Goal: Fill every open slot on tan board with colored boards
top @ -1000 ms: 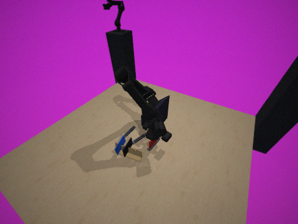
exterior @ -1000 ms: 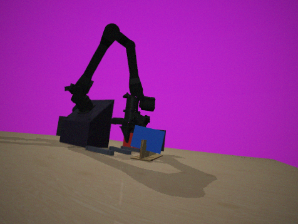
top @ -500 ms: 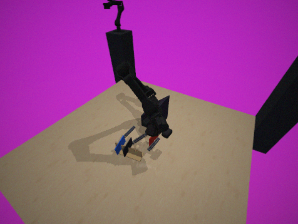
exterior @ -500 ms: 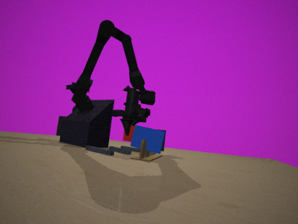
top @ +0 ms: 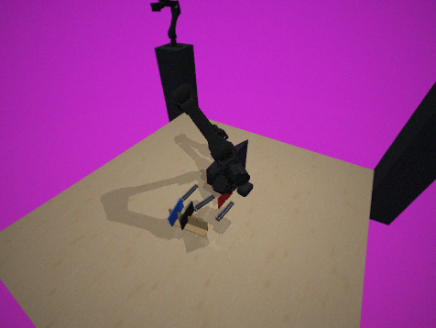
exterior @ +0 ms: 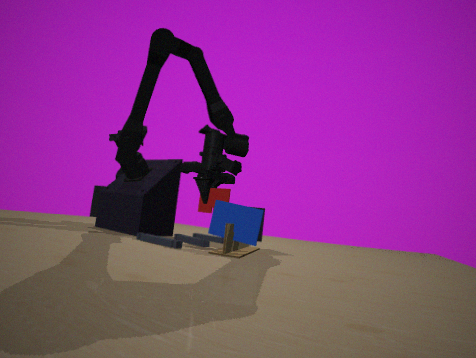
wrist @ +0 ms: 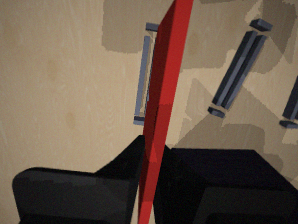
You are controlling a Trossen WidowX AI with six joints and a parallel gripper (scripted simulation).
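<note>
The black board is 15 cm ahead of my gripper tip, 12 cm to the right of it and 5 cm below it. Round my gripper tip: blue board 16 cm ahead, 17 cm to the right, 5 cm below; then red board 3 cm ahead; then tan board 15 cm ahead, 12 cm to the right, 7 cm below.
</note>
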